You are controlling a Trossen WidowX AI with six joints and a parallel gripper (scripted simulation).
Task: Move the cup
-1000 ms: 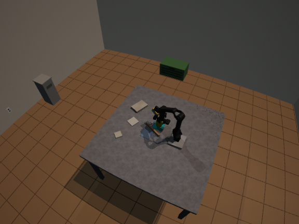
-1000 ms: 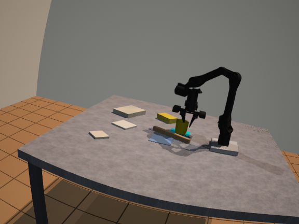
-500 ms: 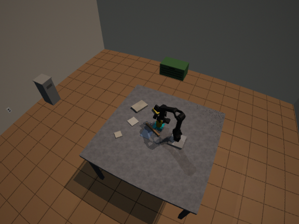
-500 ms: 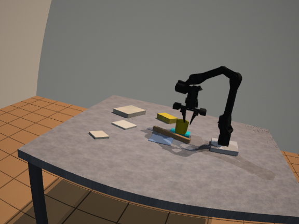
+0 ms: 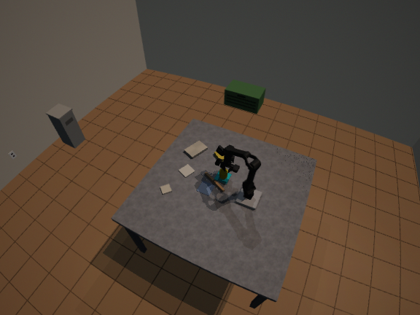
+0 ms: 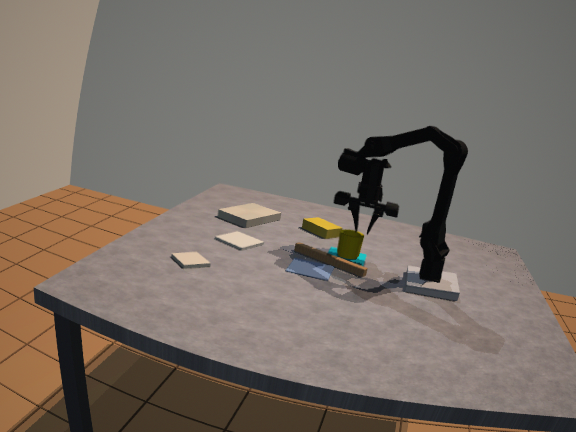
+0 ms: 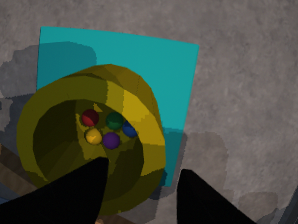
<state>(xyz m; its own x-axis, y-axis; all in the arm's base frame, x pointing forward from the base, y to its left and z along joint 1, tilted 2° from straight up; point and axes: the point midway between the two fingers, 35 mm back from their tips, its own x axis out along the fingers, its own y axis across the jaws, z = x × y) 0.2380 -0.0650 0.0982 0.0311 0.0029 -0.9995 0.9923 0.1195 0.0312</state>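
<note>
The cup is 2 cm ahead of my gripper tip and 4 cm below it. The rest, counted from my gripper tip: marble: 2 cm ahead, 2 cm to the left, 6 cm below; cyan pad: 3 cm ahead, 1 cm to the left, 9 cm below; wooden bar: 6 cm ahead, 9 cm to the left, 8 cm below.
</note>
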